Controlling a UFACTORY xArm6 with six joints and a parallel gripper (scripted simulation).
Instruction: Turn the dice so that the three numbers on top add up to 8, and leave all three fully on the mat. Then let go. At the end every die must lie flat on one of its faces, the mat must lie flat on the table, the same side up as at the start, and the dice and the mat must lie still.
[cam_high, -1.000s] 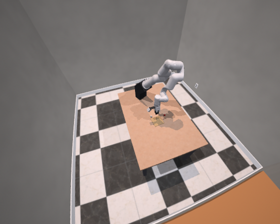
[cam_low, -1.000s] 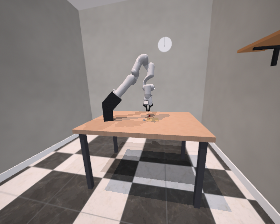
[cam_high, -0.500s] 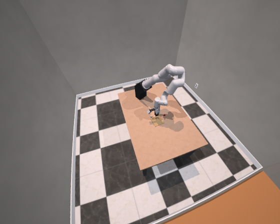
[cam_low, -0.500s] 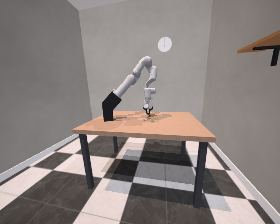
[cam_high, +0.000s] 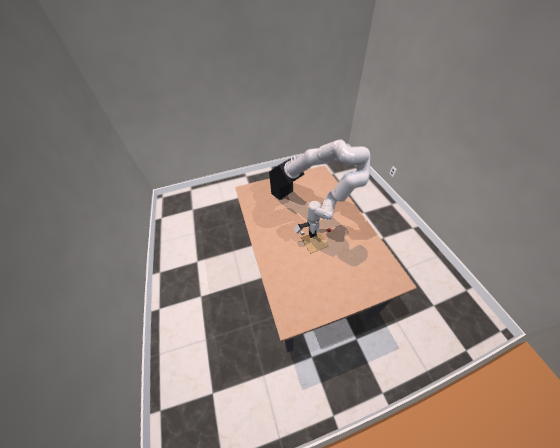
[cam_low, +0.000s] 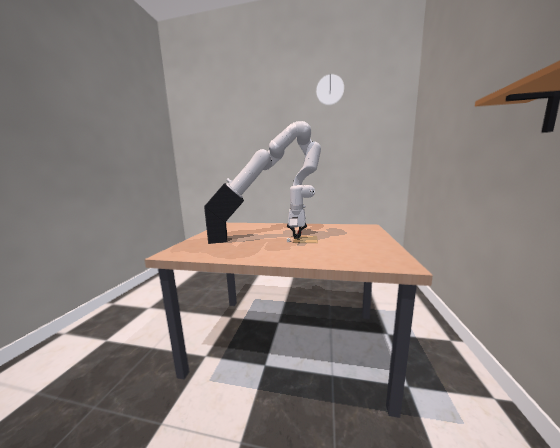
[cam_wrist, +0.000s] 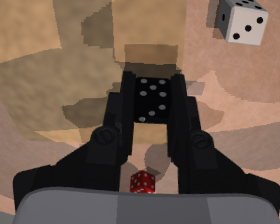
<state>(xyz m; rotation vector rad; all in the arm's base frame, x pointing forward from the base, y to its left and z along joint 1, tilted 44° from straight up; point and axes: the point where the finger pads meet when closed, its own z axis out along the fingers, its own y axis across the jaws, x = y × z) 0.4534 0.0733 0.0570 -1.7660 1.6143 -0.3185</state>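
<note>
The tan mat is 50 mm ahead of my hand, 30 mm below it and 10 mm to the left of it. From my hand the other things lie so: white die: 60 mm to the right, 30 mm behind, 20 mm below; red die: 130 mm to the left, 30 mm behind, 20 mm below.
</note>
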